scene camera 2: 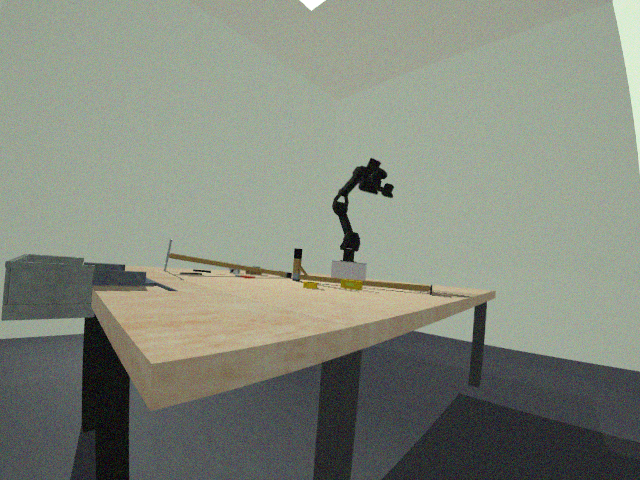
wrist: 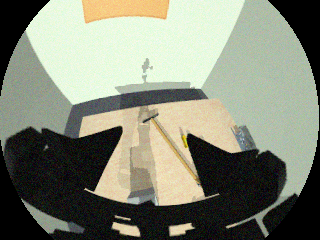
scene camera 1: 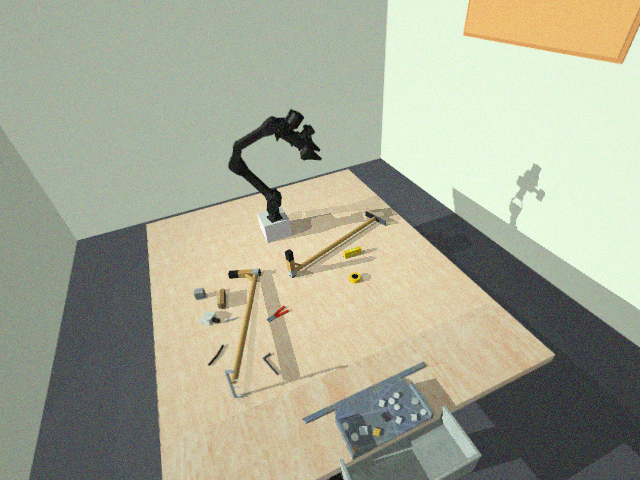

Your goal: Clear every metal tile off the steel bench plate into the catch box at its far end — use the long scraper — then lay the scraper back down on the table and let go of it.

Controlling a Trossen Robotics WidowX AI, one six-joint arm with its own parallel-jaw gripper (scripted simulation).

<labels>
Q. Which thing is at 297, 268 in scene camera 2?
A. A long scraper.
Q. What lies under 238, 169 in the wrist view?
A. My gripper.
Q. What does my gripper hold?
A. Nothing.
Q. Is my gripper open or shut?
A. Open.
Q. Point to a long scraper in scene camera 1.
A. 292, 270
</labels>
